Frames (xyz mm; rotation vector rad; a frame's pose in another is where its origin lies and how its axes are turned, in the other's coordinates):
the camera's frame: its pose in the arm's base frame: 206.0 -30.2 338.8 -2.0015 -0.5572 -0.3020
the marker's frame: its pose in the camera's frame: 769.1 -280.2 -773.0 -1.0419 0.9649 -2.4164
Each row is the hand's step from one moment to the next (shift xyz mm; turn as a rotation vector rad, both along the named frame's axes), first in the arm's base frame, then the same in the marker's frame.
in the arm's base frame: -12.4 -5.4 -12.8 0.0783 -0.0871 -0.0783
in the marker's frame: 9.7 -5.8 -14.8 -0.1004 -0.0662 -0.0734
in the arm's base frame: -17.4 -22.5 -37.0 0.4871 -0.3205 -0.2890
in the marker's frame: 8.7 -20.4 -41.1 -0.5412 -0.3064 -0.1916
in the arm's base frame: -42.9 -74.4 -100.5 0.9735 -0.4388 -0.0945
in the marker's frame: 13.3 -52.4 -120.6 -1.0434 -0.2457 -0.0112
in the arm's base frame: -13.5 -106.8 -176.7 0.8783 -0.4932 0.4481
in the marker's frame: -18.4 -119.2 -168.1 -1.0552 0.2865 0.1408
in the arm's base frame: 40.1 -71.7 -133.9 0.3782 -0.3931 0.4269
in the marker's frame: -53.0 -109.0 -100.0 -0.5717 0.3908 0.0149
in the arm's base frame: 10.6 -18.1 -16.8 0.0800 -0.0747 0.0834
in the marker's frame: -15.9 -12.5 -17.7 -0.1159 0.0738 0.0070
